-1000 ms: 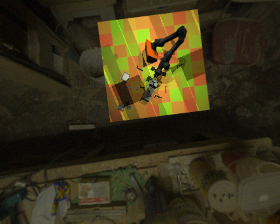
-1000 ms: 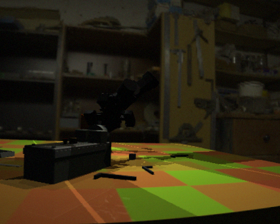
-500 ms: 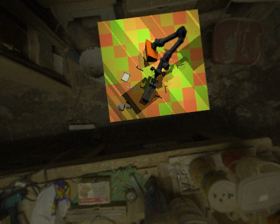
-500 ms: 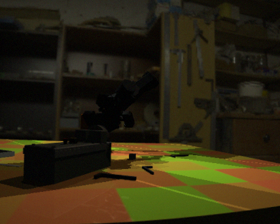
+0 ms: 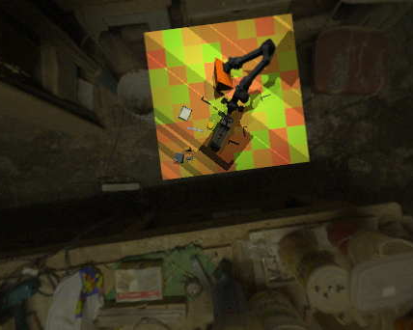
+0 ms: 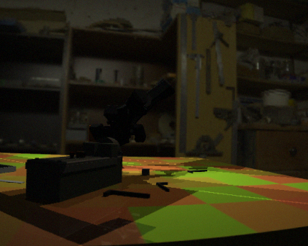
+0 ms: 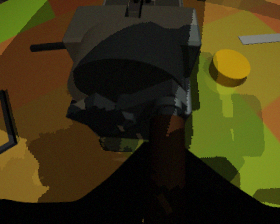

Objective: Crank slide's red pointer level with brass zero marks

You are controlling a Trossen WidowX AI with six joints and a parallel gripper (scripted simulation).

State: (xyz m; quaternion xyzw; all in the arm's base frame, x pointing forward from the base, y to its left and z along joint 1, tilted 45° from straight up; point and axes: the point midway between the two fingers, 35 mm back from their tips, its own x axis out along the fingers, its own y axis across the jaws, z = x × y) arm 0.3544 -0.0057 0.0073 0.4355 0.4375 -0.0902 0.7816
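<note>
Now: the small cube 80 mm behind my gripper tip, 140 mm to the left of it and 70 mm below it. The rest, counted from my gripper tip: yellow disc 60 mm ahead, 150 mm to the right, 70 mm below; brown crank handle 10 mm behind, 10 mm to the left, 30 mm above; red pointer 180 mm ahead, 90 mm to the right.
</note>
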